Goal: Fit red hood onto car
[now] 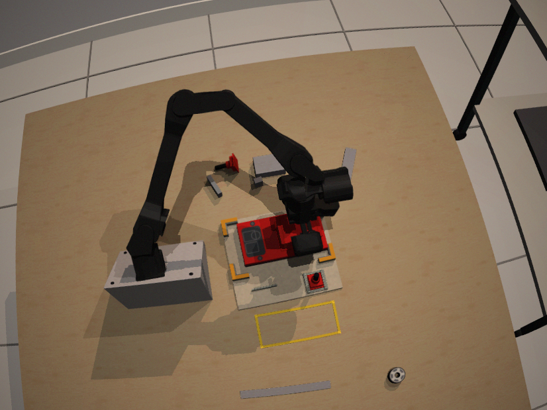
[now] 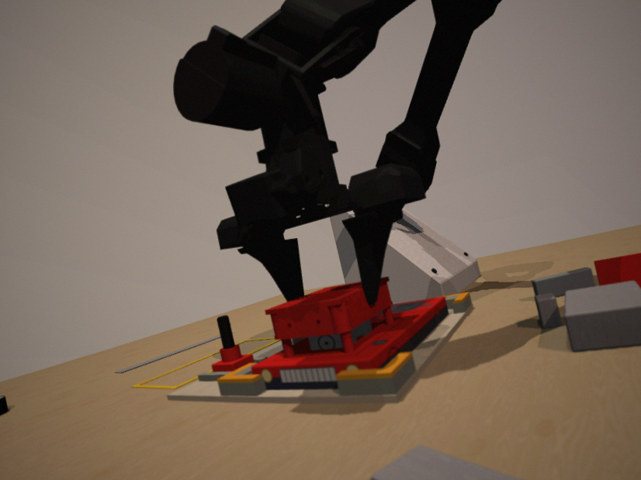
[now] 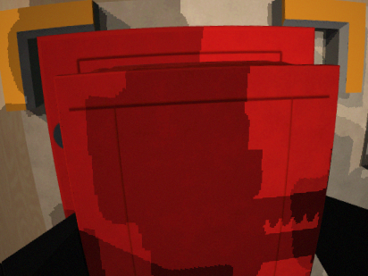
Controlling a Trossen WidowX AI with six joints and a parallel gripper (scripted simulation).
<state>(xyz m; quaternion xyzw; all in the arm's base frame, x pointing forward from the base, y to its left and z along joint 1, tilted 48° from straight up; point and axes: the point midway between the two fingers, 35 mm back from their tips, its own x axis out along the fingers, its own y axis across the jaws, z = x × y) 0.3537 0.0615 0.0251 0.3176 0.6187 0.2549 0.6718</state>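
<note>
Right now my gripper tip is 1 cm below the red hood. Also, from my gripper tip: grey wedge (6 cm behind, 16 cm to the left, 4 cm below); then grey engine block (1 cm to the left, 3 cm below); then grey strip (13 cm behind, 37 cm to the right, 5 cm below).
</note>
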